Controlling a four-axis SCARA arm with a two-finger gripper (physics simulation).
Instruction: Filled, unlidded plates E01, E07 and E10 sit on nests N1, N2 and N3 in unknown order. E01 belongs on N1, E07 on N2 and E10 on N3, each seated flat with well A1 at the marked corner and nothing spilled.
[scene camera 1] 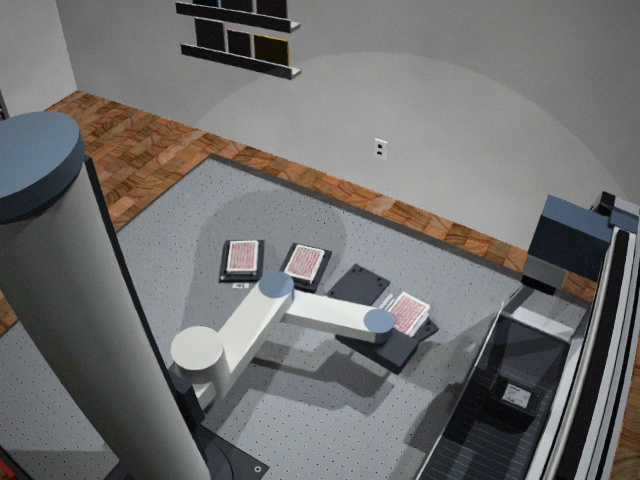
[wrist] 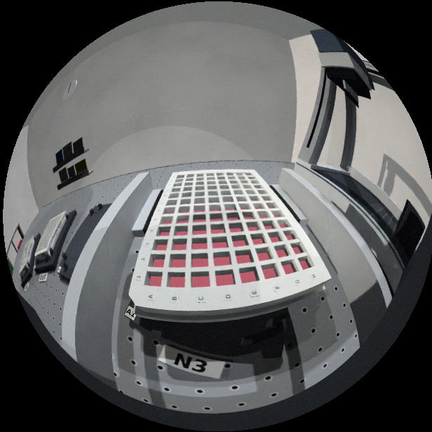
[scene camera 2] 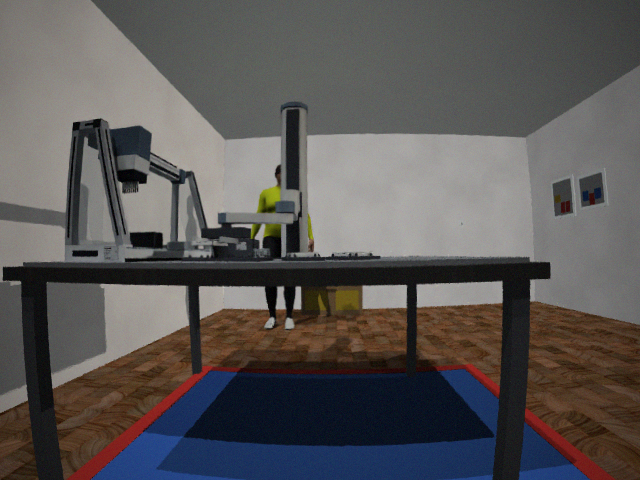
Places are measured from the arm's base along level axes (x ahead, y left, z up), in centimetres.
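Pixels of known places: gripper, fingertip midpoint: [scene camera 1: 409, 306] [scene camera 2: 207, 239].
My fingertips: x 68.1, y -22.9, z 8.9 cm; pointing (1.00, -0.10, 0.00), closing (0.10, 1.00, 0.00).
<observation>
Ahead of a thing's pixels: the offset from my fingertips to its middle.
My gripper [scene camera 1: 407, 314] [wrist: 217, 178] is shut on a white plate @(dx -2.3, dy +0.2, dz -1.3 cm) [scene camera 1: 413, 304] [wrist: 210, 242] with red-filled wells, held above nest N3 @(dx -2.4, dy +0.1, dz -6.6 cm) [scene camera 1: 428, 329] [wrist: 220, 336]. In the wrist view, its A1 corner is at the near left, by the A1 mark, and the nest looks slightly turned under it. The gap is hard to judge. Dark nest N2 @(dx +3.3, dy +16.8, dz -6.6 cm) [scene camera 1: 359, 283] [wrist: 86, 242] bears no plate. One filled plate @(dx -3.8, dy +51.2, dz -5.8 cm) [scene camera 1: 242, 256] [wrist: 27, 256] sits on nest N1 at the far left. Another @(dx +3.5, dy +34.4, dz -5.8 cm) [scene camera 1: 306, 261] [wrist: 53, 231] sits on the nest labelled OUT. No plate's ID is readable.
A gantry machine [scene camera 1: 568, 242] [scene camera 2: 131, 149] [wrist: 345, 65] with a clear-walled dark deck [scene camera 1: 509, 413] stands right of N3 in scene camera 1. The arm's column [scene camera 1: 93, 330] [scene camera 2: 293, 170] stands at the left. A person in yellow [scene camera 2: 268, 206] stands behind the table [scene camera 2: 289, 273].
</observation>
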